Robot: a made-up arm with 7 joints. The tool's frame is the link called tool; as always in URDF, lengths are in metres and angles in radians. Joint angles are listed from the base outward.
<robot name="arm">
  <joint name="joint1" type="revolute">
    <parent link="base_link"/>
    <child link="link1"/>
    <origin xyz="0 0 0.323" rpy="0 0 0"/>
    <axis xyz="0 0 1"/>
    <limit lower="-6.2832" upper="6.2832"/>
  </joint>
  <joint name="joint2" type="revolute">
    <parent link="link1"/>
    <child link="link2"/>
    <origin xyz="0 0 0" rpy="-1.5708 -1.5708 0"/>
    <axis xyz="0 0 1"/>
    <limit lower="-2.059" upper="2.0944"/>
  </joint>
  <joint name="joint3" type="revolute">
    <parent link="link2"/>
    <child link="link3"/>
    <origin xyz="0.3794 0 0" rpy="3.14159 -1.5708 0"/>
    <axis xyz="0 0 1"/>
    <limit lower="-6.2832" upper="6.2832"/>
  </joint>
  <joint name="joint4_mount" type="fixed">
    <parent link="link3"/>
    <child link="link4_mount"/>
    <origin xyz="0 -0.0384 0" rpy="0 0 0"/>
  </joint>
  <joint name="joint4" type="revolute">
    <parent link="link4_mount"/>
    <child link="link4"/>
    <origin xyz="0 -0.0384 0" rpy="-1.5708 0 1.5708"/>
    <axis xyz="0 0 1"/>
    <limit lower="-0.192" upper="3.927"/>
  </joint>
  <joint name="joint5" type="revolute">
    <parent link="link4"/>
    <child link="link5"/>
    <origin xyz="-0.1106 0.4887 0" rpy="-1.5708 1.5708 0"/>
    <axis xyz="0 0 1"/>
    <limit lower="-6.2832" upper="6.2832"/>
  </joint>
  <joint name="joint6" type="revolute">
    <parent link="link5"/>
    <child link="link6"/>
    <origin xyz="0 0 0" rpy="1.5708 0 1.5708"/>
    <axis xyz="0 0 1"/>
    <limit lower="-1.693" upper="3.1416"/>
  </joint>
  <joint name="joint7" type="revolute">
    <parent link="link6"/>
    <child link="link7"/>
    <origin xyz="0.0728 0.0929 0" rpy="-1.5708 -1.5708 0"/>
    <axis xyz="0 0 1"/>
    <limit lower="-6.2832" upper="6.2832"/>
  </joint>
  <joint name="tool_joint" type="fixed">
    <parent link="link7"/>
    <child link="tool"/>
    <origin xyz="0 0 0" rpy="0 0 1.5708"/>
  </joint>
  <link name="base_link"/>
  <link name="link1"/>
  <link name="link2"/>
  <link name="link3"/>
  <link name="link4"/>
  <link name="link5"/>
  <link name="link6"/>
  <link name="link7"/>
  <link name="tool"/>
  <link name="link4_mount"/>
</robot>
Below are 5 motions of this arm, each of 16 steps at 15 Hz.
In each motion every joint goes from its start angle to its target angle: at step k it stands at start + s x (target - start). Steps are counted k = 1, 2, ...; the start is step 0. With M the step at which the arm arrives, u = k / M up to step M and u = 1 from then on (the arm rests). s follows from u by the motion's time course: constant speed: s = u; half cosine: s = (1 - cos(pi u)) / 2; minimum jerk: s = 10 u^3 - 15 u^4 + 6 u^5.
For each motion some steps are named. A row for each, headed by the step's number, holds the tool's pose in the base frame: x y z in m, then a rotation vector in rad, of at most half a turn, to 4 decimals.
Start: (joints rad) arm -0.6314 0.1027 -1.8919 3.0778 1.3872 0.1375 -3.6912
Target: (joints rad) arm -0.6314 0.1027 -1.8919 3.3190 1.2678 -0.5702 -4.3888
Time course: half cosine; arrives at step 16
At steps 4, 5, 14, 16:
4: 0.0660 0.0149 1.2903 0.0107 0.1498 -1.8042
5: 0.0728 0.0263 1.2844 -0.0289 0.0913 -1.8661
14: 0.1365 0.1213 1.2022 -0.2815 -0.6448 -2.3271
16: 0.1395 0.1252 1.1970 -0.2859 -0.6899 -2.3419

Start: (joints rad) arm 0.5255 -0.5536 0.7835 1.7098 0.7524 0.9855 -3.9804
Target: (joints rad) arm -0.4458 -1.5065 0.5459 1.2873 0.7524 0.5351 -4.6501
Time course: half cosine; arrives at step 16
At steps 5, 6, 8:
5: -0.1326 0.4450 1.0229 -1.6816 0.8467 0.3616
6: -0.1255 0.4379 1.0202 -1.6032 0.8319 0.2014
8: -0.1157 0.4267 1.0091 -1.4410 0.7923 -0.1642

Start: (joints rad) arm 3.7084 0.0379 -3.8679 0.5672 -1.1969 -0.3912 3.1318
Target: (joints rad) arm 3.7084 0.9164 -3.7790 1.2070 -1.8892 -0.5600 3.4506
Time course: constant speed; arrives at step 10
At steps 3, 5, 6, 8, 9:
3: 0.5144 0.0077 0.5374 -1.2036 1.5159 -0.2982
5: 0.4770 -0.0203 0.6691 -1.1415 1.2526 -0.3859
6: 0.4456 -0.0411 0.7301 -1.1047 1.1296 -0.4370
8: 0.3601 -0.0950 0.8362 -1.0189 0.9027 -0.5518
9: 0.3073 -0.1274 0.8790 -0.9695 0.7996 -0.6146

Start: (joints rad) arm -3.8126 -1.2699 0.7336 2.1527 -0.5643 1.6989 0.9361
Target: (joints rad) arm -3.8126 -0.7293 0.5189 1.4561 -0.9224 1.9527 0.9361
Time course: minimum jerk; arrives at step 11
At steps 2, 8, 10, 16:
2: 0.2091 -0.5611 0.9544 -0.7618 -1.0033 -0.4018
8: -0.2275 -0.1255 1.0068 -1.5596 -1.4538 -1.1307
10: -0.2755 -0.0624 0.9717 -1.6401 -1.5163 -1.2744
16: -0.2778 -0.0591 0.9695 -1.6440 -1.5196 -1.2823

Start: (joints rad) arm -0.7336 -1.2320 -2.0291 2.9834 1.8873 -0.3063 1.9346
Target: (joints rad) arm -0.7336 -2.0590 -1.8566 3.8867 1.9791 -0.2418 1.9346
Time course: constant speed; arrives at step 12
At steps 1, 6, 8, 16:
1: -0.6928 0.6249 0.4755 0.5964 -1.7858 -1.5039
6: -0.5387 0.7277 0.2311 0.2241 -2.1079 -1.4942
8: -0.4519 0.7412 0.1387 0.0814 -2.2379 -1.5148
16: -0.2474 0.7179 -0.0082 -0.1824 -2.4934 -1.6080

